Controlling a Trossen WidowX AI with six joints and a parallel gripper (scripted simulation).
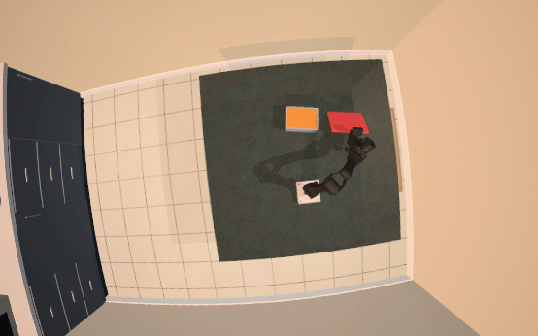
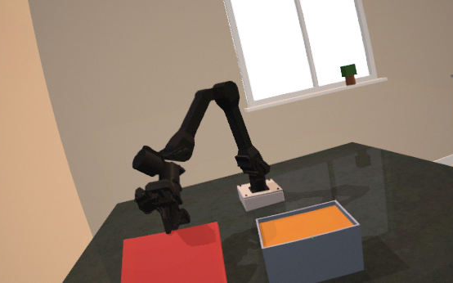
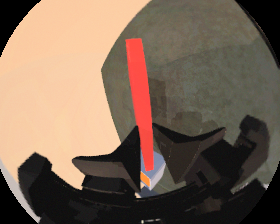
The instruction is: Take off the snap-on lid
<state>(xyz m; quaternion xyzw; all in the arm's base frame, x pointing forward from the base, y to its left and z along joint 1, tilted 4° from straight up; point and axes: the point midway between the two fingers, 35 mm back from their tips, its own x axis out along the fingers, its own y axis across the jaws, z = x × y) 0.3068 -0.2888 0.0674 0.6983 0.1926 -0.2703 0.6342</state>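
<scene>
Now: gripper tip 7 cm short of the red lid, 1 cm to the left of it and 5 cm above it. Round my gripper tip: grey storage box (11 cm ahead, 29 cm to the left, 6 cm below).
</scene>
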